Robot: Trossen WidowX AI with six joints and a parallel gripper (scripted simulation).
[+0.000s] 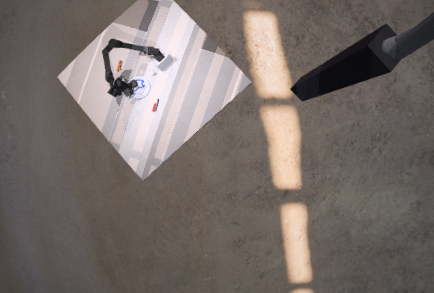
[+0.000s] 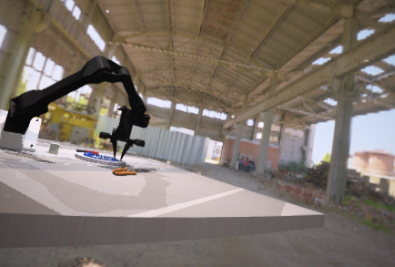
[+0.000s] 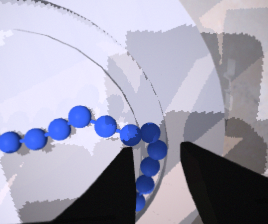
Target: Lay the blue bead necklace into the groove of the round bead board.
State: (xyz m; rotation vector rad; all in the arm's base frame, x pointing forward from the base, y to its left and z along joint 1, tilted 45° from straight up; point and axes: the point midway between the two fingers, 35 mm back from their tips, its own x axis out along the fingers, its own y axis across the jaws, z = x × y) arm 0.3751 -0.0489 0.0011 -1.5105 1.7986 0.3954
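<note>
My gripper tip is 6 cm past the round white bead board, 2 cm to the right of it and 1 cm above it. Also, from my gripper tip: small white block 24 cm behind, 4 cm to the left; then red pen-like object 4 cm behind, 26 cm to the left, 1 cm below.
</note>
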